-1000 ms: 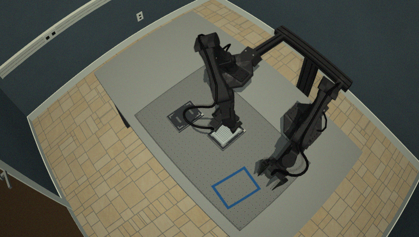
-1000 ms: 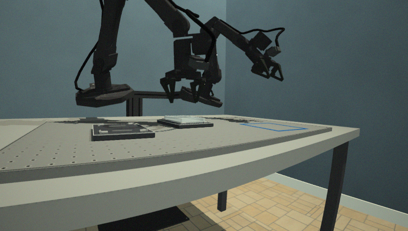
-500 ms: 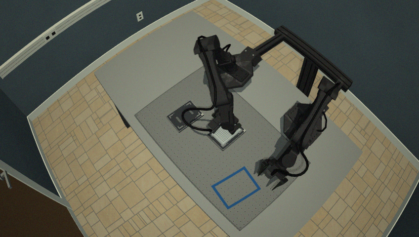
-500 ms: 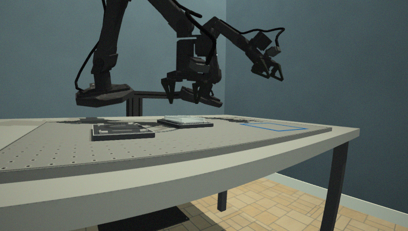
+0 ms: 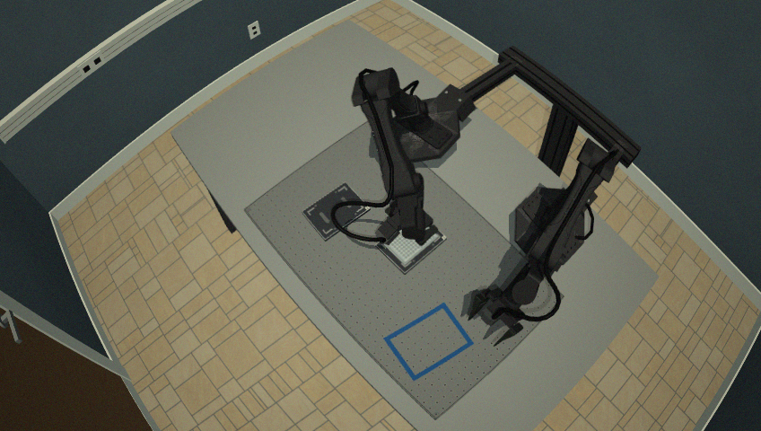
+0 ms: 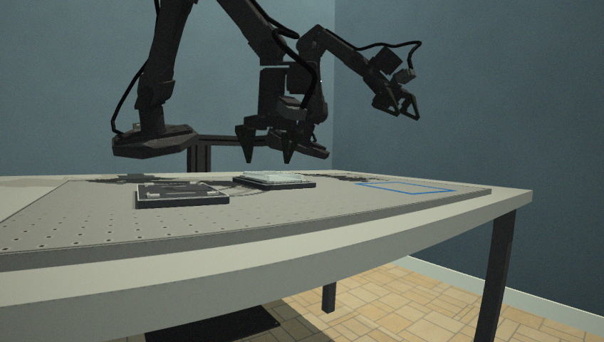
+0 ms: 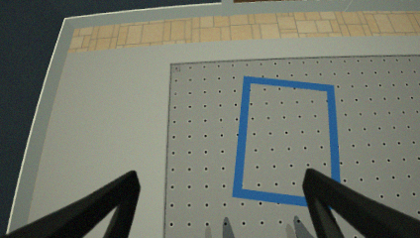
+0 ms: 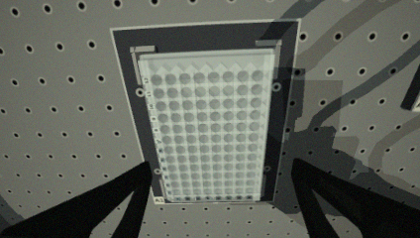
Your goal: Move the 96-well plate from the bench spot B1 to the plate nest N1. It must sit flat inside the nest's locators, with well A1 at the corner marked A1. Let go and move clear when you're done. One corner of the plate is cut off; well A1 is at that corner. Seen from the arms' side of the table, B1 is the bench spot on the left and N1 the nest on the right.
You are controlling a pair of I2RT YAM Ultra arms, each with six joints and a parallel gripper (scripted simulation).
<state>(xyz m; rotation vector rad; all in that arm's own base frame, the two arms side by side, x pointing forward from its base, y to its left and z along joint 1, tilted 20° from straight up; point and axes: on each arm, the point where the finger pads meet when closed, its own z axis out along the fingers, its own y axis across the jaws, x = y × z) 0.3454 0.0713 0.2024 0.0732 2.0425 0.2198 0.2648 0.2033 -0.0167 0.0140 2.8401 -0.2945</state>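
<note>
Right now the 96-well plate is 10 mm to the left of my right hand and 40 mm below it. Also, from my right hand: A1 label (70 mm behind, 70 mm to the left, 40 mm below).
</note>
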